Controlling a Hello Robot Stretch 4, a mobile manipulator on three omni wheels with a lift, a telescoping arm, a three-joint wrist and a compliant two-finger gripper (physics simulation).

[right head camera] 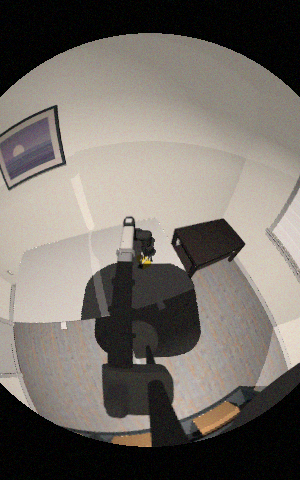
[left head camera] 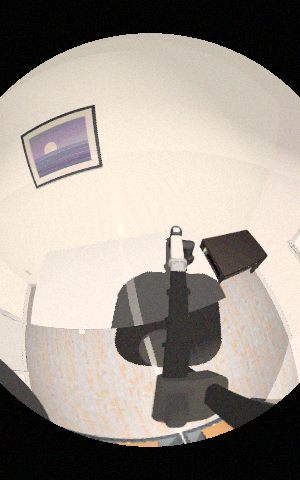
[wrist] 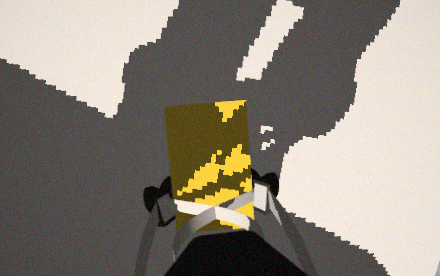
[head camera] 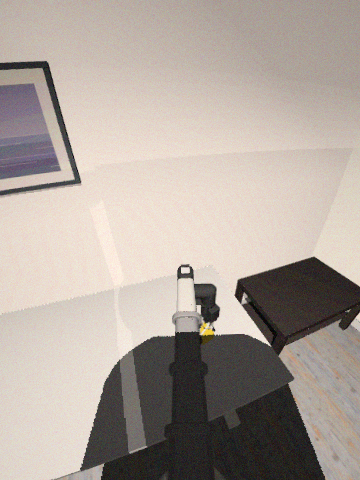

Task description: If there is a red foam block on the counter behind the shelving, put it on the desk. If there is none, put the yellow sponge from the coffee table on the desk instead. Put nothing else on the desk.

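Pixels of known places: gripper, fingertip midpoint: (right head camera: 144, 265) (wrist: 208, 187) (head camera: 204, 338); robot's base, link origin: (right head camera: 137, 338) (left head camera: 159, 347).
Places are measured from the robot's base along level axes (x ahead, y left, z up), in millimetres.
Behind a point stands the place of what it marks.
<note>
The yellow sponge (head camera: 206, 333) {x 552, y -86, z 737 mm} (right head camera: 145, 262) {x 550, y -85, z 737 mm} (wrist: 207, 135) {x 601, y -55, z 737 mm} is between the two fingers of my gripper (head camera: 209, 326) (right head camera: 146, 257) (wrist: 208, 187) {x 555, y -80, z 692 mm}. In the wrist view it sits slightly turned and its far end sticks out past the fingertips. My gripper is shut on it, over the white desk (head camera: 45, 380) {x 365, y 598, z 693 mm} (left head camera: 75, 295) {x 287, y 659, z 692 mm} (right head camera: 50, 280) {x 369, y 674, z 693 mm} (wrist: 390, 150) {x 671, y -223, z 692 mm}. Shadow covers the desk around the sponge, and I cannot tell whether the sponge touches the top. The arm hides the sponge in the left head view. A red foam block, the counter and the shelving do not show.
A dark brown low table (head camera: 300, 290) {x 1056, y -914, z 422 mm} (left head camera: 235, 252) {x 1001, y -870, z 423 mm} (right head camera: 210, 240) {x 1017, y -885, z 422 mm} stands right of the desk. A framed picture (head camera: 25, 130) {x 865, y 607, z 1579 mm} (left head camera: 65, 145) {x 842, y 673, z 1561 mm} (right head camera: 32, 145) {x 845, y 663, z 1568 mm} hangs on the wall behind the desk. Wood floor (head camera: 335, 380) {x 568, y -1081, z -28 mm} (left head camera: 75, 370) {x -551, y 906, z -28 mm} (right head camera: 60, 370) {x -626, y 940, z -28 mm} lies in front of it.
</note>
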